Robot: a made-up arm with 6 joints.
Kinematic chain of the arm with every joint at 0, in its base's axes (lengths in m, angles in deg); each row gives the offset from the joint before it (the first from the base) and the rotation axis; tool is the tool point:
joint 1: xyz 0 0 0.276 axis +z
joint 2: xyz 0 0 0 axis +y
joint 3: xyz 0 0 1.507 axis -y
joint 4: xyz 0 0 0 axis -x
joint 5: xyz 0.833 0 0 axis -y
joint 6: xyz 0 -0.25 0 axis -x
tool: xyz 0 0 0
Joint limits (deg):
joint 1: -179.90..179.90
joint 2: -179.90..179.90
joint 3: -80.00..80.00
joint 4: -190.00..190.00
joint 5: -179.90..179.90
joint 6: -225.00..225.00
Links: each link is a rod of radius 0.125 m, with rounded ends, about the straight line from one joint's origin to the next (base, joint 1, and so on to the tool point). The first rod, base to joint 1, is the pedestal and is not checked.
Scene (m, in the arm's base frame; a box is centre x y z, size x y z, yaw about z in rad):
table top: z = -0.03
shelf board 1: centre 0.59 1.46 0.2 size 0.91 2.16 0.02 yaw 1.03
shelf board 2: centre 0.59 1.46 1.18 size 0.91 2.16 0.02 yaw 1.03
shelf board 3: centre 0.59 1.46 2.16 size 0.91 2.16 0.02 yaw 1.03
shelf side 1: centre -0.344 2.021 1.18 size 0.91 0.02 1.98 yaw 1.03
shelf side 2: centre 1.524 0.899 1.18 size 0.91 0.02 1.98 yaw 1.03
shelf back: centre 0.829 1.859 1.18 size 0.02 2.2 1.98 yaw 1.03
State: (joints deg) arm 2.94 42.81 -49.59 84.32 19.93 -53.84
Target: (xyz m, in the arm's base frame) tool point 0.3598 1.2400 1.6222
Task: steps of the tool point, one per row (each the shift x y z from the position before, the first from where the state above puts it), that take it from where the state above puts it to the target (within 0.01 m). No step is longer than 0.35 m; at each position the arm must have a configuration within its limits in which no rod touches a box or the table.
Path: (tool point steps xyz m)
1: -0.0731 0.1599 0.2503
2: -0.1447 0.1280 0.2371
3: -0.2035 0.0778 0.2117
4: -0.2437 0.0135 0.1748
5: 0.0408 0.2600 0.0870
6: -0.0686 0.2883 0.0701
7: -0.1849 0.2737 0.0522

